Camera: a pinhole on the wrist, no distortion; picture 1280 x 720 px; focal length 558.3 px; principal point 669.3 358.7 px. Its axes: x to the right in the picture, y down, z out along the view. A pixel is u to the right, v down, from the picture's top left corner.
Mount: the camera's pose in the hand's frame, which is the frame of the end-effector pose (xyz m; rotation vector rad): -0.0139 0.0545 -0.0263 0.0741 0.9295 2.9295
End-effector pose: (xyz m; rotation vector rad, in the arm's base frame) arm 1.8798 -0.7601 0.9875 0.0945 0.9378 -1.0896
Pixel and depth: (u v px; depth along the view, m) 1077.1 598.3 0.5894
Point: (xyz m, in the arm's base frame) 2.3662 -0.6553 1.5781
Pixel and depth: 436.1 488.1 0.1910
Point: 2.0780 -0.8292 0.9870
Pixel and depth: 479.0 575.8 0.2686
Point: 2.1345 -0.8900 1.0407
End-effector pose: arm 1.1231 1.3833 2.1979 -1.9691 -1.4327 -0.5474
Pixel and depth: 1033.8 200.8 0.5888
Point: 1.5268 1.2875 1.5675
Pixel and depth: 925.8 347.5 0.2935
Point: 1.3002 1.3960 1.9024
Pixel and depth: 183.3 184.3 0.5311
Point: 1.7038 1.8336 2.1926
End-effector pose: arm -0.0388 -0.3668 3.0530 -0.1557 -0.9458 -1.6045
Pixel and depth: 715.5 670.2 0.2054
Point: -0.0433 -0.2128 3.2157
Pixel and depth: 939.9 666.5 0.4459
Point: -0.0570 0.1116 3.3122
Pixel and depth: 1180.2 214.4 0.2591
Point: 0.2089 -0.0825 3.1547
